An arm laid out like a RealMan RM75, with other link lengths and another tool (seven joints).
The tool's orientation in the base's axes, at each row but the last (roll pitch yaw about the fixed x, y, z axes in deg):
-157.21, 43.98, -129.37
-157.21, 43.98, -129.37
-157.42, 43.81, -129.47
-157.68, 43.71, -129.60
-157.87, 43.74, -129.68
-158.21, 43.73, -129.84
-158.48, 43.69, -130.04
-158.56, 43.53, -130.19
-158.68, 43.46, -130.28
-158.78, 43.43, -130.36
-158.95, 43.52, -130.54
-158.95, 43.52, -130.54
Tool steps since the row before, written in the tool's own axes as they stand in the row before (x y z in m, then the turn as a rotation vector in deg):
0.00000, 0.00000, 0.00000, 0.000, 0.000, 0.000
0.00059, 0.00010, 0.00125, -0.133, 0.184, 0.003
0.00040, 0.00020, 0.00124, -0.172, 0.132, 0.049
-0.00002, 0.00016, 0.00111, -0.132, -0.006, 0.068
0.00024, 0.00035, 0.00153, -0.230, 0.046, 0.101
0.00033, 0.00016, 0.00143, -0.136, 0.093, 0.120
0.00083, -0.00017, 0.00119, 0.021, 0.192, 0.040
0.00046, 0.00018, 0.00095, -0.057, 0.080, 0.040
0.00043, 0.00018, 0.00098, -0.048, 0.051, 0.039
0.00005, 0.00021, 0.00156, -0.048, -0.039, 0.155
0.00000, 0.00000, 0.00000, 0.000, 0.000, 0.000
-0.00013, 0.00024, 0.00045, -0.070, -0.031, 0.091
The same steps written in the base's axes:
0.00000, 0.00000, 0.00000, 0.000, 0.000, 0.000
0.00056, 0.00006, -0.00127, -0.037, 0.221, 0.039
0.00058, 0.00024, -0.00116, 0.042, 0.213, 0.050
0.00070, 0.00042, -0.00077, 0.112, 0.086, 0.047
0.00077, 0.00053, -0.00129, 0.152, 0.190, 0.079
0.00076, 0.00031, -0.00123, 0.095, 0.180, -0.011
0.00053, -0.00029, -0.00133, -0.087, 0.151, -0.092
0.00034, 0.00013, -0.00101, 0.010, 0.105, -0.009
0.00038, 0.00015, -0.00101, 0.022, 0.077, -0.007
0.00094, 0.00054, -0.00115, 0.151, 0.035, -0.062
0.00000, 0.00000, 0.00000, 0.000, 0.000, 0.000
0.00024, 0.00038, -0.00028, 0.113, 0.037, -0.005

